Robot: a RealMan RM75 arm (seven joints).
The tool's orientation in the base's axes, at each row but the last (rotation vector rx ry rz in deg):
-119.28 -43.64 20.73
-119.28 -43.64 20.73
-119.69 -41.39 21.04
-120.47 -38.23 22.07
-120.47 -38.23 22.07
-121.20 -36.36 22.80
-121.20 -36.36 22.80
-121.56 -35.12 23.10
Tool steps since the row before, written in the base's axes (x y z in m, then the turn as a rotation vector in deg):
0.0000 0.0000 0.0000 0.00 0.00 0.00
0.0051 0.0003 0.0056 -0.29 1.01 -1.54
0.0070 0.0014 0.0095 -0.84 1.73 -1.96
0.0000 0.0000 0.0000 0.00 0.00 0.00
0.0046 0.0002 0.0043 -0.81 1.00 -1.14
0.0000 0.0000 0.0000 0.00 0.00 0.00
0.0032 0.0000 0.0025 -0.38 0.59 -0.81
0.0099 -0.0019 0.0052 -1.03 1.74 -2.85
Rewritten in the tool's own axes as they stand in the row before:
0.0000 0.0000 0.0000 0.00 0.00 0.00
0.0042 -0.0027 -0.0057 0.39 0.70 1.69
0.0064 -0.0059 -0.0081 0.39 0.52 2.67
0.0000 0.0000 0.0000 0.00 0.00 0.00
0.0037 -0.0022 -0.0046 -0.03 0.20 1.71
0.0000 0.0000 0.0000 0.00 0.00 0.00
0.0025 -0.0011 -0.0030 0.07 0.26 1.04
0.0068 -0.0005 -0.0091 0.30 1.17 3.28

